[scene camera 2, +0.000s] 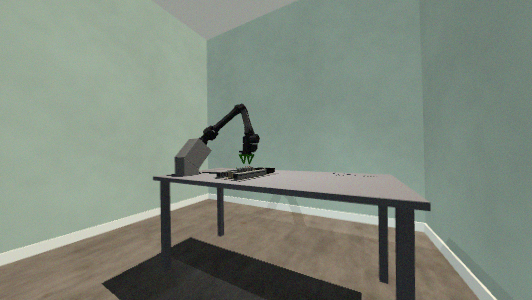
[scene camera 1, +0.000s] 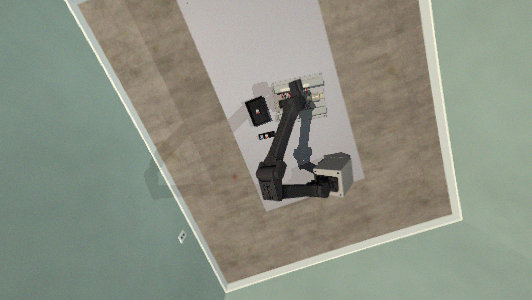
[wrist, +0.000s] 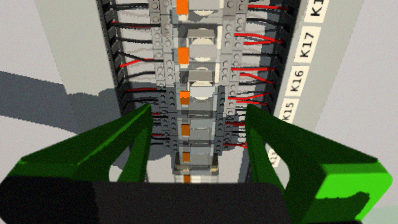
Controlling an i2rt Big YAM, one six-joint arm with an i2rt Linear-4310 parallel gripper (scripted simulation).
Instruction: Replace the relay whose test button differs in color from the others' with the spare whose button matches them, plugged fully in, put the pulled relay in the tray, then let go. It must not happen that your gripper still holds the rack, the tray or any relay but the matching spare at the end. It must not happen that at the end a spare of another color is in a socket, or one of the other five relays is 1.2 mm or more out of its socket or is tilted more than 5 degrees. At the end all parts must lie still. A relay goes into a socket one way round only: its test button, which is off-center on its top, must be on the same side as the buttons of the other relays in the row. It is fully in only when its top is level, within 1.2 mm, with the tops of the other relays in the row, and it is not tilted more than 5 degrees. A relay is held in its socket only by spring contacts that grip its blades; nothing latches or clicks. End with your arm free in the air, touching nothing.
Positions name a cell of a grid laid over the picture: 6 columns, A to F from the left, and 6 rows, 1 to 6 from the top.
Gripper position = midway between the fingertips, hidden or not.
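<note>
The gripper (wrist: C4), visible. Clear relay (wrist: C3), visible. Another clear relay (wrist: C5), likewise.
</note>
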